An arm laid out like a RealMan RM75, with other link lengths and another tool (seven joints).
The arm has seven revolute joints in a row. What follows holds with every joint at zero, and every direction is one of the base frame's.
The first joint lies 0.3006 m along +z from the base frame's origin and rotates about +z.
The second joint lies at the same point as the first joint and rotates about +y.
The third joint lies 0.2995 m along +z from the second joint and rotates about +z.
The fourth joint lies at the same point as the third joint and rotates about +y.
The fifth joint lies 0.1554 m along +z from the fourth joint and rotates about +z.
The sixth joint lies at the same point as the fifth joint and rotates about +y.
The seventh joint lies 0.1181 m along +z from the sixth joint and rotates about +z.
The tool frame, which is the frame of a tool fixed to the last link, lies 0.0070 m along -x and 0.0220 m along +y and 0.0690 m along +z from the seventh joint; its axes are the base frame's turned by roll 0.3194, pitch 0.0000 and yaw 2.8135 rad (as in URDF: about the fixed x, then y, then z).
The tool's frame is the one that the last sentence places.
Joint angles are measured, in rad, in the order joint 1, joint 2, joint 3, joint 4, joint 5, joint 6, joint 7. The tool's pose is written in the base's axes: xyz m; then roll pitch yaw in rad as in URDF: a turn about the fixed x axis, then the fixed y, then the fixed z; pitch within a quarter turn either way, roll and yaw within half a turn. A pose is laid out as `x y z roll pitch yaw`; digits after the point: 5 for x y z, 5 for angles.
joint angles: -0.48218 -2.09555 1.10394 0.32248 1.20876 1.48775 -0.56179
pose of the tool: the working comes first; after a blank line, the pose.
Where each joint sits with the arm in this pose, in the base's axes (m; each line is computed from the numbers above, not from the rounded line before):
joint 1: 0.0000 0.0000 0.3006
joint 2: 0.0000 0.0000 0.3006
joint 3: -0.2296 0.1202 0.1506
joint 4: -0.2296 0.1202 0.1506
joint 5: -0.3321 0.2235 0.0959
joint 6: -0.3321 0.2235 0.0959
joint 7: -0.2534 0.2811 0.0294
the tool: -0.2077 0.2976 -0.0248

-0.20774 0.29762 -0.02482 3.04987 0.90948 -3.01410
